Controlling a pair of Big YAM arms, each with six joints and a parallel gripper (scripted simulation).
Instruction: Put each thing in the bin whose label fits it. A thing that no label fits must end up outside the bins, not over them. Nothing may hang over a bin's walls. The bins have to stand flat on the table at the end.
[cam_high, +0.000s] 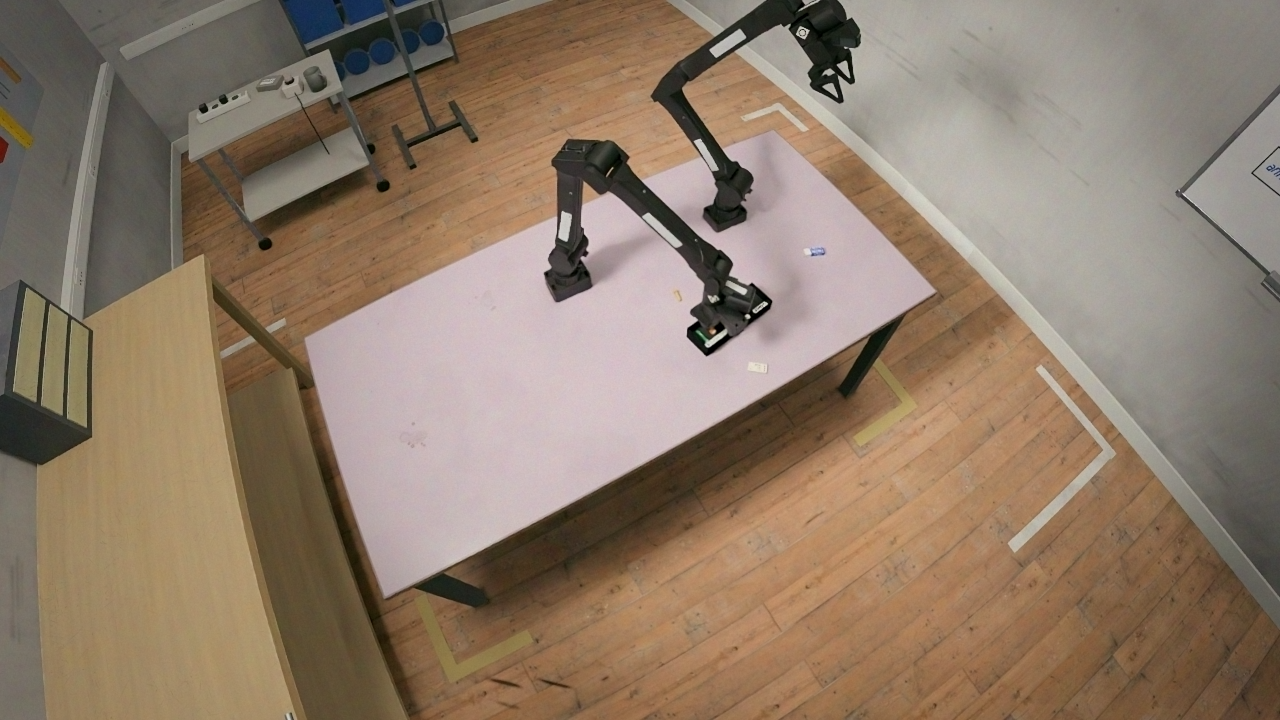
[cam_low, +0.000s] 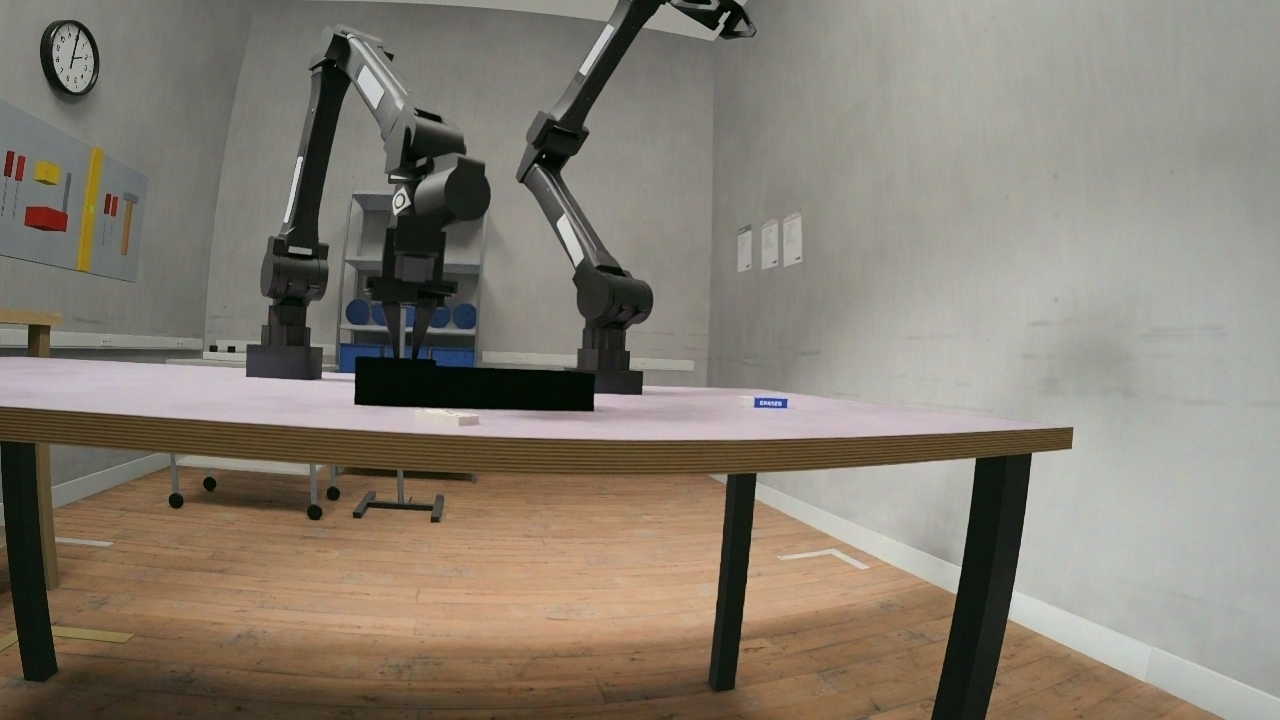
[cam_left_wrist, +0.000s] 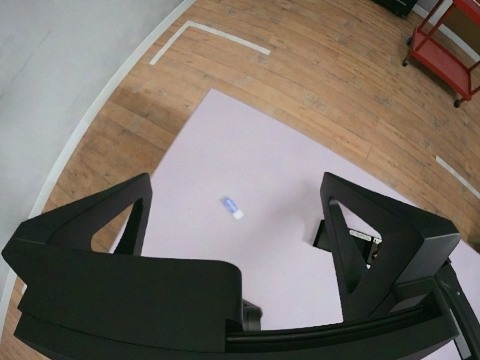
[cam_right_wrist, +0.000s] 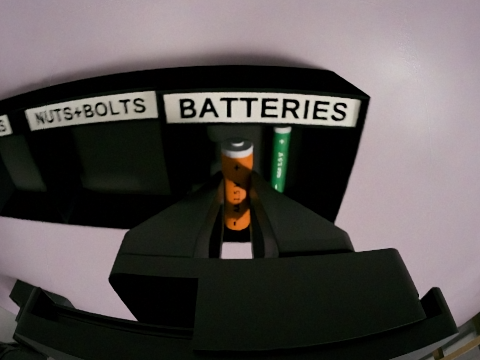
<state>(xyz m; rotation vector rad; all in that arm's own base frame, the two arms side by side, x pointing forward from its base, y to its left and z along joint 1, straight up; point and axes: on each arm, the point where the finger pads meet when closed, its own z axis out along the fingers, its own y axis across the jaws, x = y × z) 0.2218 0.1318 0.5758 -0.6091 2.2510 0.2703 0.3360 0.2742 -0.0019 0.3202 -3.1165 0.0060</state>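
Right now the orange battery is right at my right hand. From my right hand the other things lie so: eraser (44 cm to the left, 9 cm behind, 3 cm below); then white die (16 cm ahead, 6 cm to the left, 3 cm below); then brass bolt (15 cm behind, 3 cm below, 1 cm to the right).
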